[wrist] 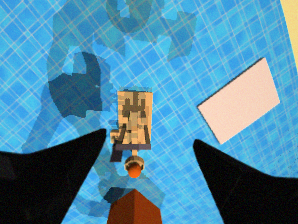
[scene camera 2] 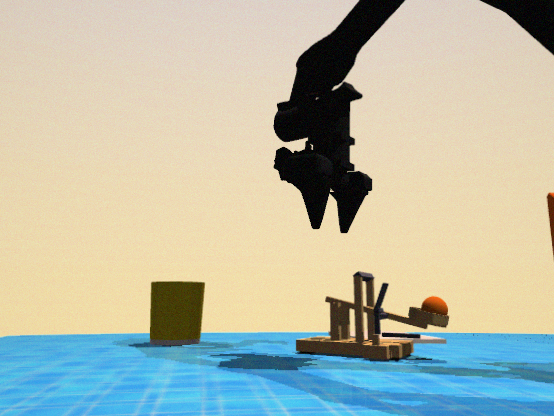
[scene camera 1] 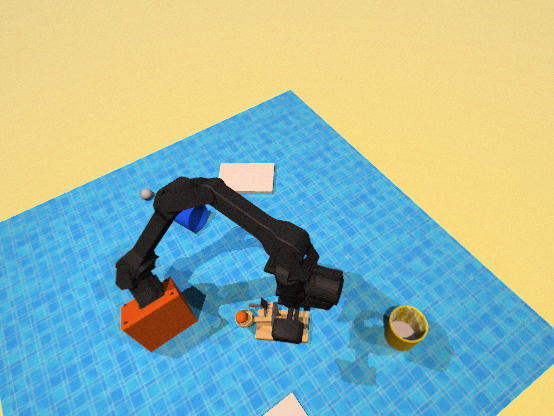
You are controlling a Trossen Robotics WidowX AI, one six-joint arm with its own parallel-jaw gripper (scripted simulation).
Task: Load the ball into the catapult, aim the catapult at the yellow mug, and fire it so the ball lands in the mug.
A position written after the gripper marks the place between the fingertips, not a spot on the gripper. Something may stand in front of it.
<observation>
The gripper [scene camera 2: 330,231] is open, with nothing in its grasp. Further things: a wooden catapult [scene camera 2: 339,342], a yellow mug [scene camera 2: 176,308] and a white tile [scene camera 1: 245,178].
The wooden catapult also shows in the wrist view [wrist: 134,108] and in scene camera 1 [scene camera 1: 269,311]. The gripper also shows in the wrist view [wrist: 151,138] and in scene camera 1 [scene camera 1: 295,313]. The wrist view misses the yellow mug: it is out of frame. The wrist view does not show the white tile: it is out of frame.
</observation>
